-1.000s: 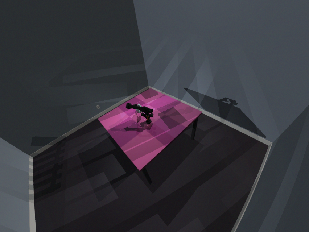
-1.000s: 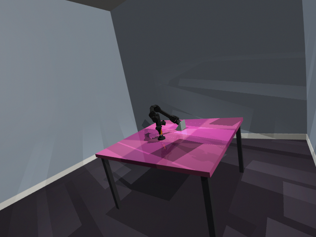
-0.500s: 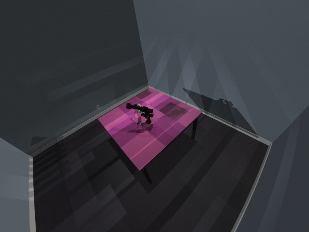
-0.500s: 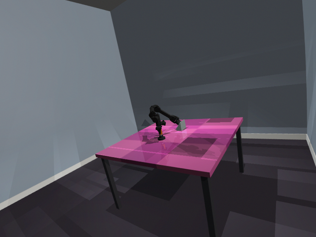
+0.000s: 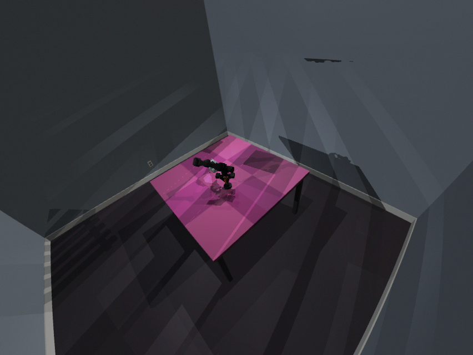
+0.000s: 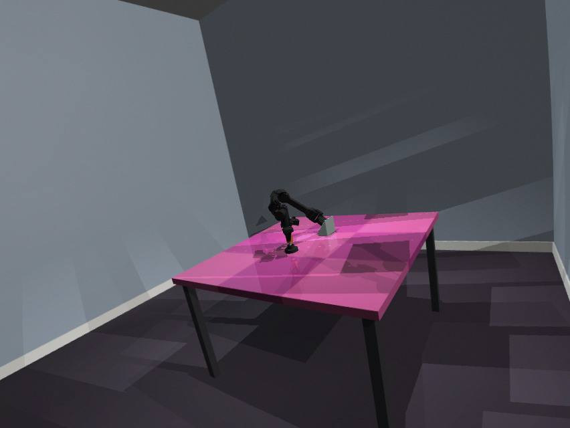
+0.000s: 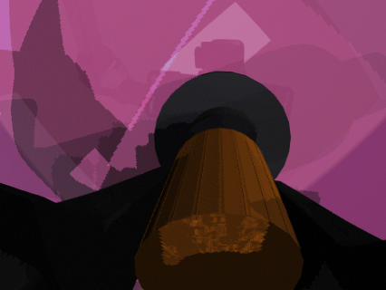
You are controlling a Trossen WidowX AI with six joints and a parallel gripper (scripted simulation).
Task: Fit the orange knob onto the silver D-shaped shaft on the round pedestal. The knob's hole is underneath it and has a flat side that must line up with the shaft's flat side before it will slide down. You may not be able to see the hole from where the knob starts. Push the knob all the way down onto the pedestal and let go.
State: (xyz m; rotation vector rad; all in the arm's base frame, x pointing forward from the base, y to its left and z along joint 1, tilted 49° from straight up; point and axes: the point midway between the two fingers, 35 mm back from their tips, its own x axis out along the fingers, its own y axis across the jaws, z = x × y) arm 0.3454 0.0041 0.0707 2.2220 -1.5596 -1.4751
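My gripper tip is now 30 mm below the orange knob. Round my gripper tip: round black pedestal 40 mm below.
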